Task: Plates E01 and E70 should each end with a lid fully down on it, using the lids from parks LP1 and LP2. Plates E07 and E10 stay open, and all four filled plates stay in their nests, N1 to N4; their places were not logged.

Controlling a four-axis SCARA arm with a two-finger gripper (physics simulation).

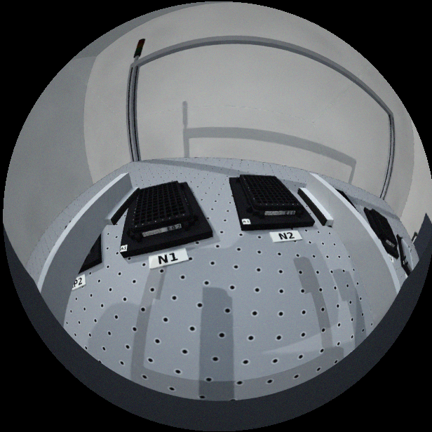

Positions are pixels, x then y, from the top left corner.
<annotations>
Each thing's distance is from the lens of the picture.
nest n2 point(305, 220): 0.23 m
nest N1 point(201, 229): 0.18 m
The marked spots on the nest N1 and the nest n2 are 0.15 m apart.
</annotations>
